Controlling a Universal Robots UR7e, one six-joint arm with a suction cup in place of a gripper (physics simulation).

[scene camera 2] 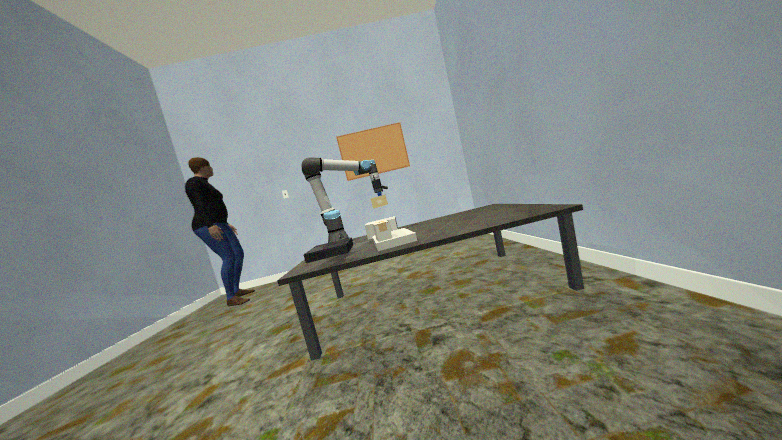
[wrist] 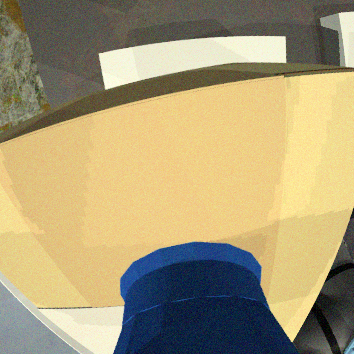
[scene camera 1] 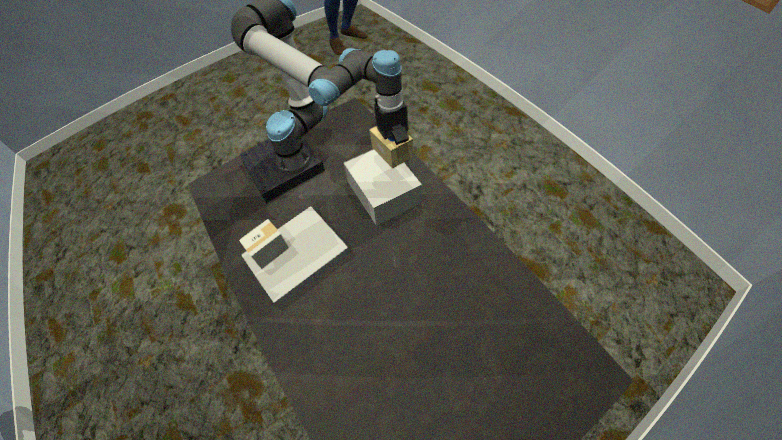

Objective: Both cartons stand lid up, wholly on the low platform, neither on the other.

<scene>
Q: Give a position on a tan carton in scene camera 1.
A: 394, 155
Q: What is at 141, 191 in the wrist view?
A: A tan carton.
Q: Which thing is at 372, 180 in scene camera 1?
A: A taller white block.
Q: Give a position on a taller white block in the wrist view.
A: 120, 66
</scene>
